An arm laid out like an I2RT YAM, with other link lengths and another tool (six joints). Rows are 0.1 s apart.
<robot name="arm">
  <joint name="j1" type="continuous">
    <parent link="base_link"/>
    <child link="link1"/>
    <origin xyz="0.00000 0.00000 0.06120" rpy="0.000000 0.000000 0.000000"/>
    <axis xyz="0 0 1"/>
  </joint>
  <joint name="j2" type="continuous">
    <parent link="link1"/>
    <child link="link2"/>
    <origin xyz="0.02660 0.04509 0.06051" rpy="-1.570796 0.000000 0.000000"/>
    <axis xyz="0 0 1"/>
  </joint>
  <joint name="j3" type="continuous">
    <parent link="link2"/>
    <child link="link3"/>
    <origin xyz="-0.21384 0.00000 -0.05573" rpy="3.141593 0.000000 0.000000"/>
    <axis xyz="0 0 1"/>
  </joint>
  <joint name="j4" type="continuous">
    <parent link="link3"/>
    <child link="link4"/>
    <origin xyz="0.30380 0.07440 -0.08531" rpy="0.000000 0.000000 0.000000"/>
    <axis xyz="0 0 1"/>
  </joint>
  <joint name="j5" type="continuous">
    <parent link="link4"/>
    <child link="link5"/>
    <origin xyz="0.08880 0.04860 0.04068" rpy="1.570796 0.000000 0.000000"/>
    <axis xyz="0 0 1"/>
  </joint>
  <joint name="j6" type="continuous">
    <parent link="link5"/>
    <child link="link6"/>
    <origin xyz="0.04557 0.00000 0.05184" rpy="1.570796 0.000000 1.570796"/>
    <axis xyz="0 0 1"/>
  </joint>
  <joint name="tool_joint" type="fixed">
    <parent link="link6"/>
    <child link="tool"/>
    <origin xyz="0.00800 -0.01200 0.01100" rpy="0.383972 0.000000 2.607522"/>
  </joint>
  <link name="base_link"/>
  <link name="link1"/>
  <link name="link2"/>
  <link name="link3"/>
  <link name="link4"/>
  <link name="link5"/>
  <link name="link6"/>
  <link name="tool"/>
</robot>
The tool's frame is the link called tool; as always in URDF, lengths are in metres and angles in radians. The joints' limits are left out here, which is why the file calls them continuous.
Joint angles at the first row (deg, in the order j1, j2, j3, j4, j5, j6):
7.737 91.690 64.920 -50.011 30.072 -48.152
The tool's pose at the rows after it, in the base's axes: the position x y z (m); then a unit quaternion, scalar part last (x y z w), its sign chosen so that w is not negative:
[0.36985 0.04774 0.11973 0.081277 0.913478 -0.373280 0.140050]
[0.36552 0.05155 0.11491 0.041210 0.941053 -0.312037 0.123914]
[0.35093 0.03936 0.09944 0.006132 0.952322 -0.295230 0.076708]
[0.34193 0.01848 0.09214 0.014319 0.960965 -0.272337 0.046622]
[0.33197 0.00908 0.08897 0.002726 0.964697 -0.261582 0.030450]
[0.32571 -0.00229 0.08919 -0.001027 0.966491 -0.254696 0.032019]
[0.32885 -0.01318 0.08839 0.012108 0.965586 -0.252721 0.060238]
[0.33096 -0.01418 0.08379 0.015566 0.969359 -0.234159 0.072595]
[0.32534 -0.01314 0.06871 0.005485 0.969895 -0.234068 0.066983]
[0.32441 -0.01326 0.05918 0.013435 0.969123 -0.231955 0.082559]
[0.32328 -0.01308 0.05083 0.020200 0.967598 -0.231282 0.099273]
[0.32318 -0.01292 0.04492 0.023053 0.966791 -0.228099 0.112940]
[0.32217 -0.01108 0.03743 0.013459 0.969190 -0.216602 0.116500]
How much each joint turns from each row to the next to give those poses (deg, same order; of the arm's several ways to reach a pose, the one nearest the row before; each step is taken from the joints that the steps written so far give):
-2.644 -2.645 -4.724 4.139 -5.798 -3.184
-0.740 -0.235 -0.455 -1.204 -8.498 -3.681
-2.466 0.015 -2.127 -3.089 -3.190 -4.445
-4.045 -0.623 -1.695 -1.622 -3.151 -1.992
-2.036 -1.348 -1.754 -1.382 -1.392 -2.792
-2.367 -1.973 -1.832 0.208 -1.016 -2.809
-2.026 -1.335 -1.686 3.954 -0.854 -1.324
-0.551 0.282 -0.779 2.202 -2.443 -0.296
-0.005 0.633 -2.294 2.112 0.039 -0.996
-0.123 -0.249 -2.365 3.975 -0.513 0.416
-0.051 -0.390 -2.335 3.940 -0.345 0.328
-0.084 -0.048 -1.509 2.996 -0.612 -0.027
-0.004 0.929 -0.745 1.644 -1.489 -0.990

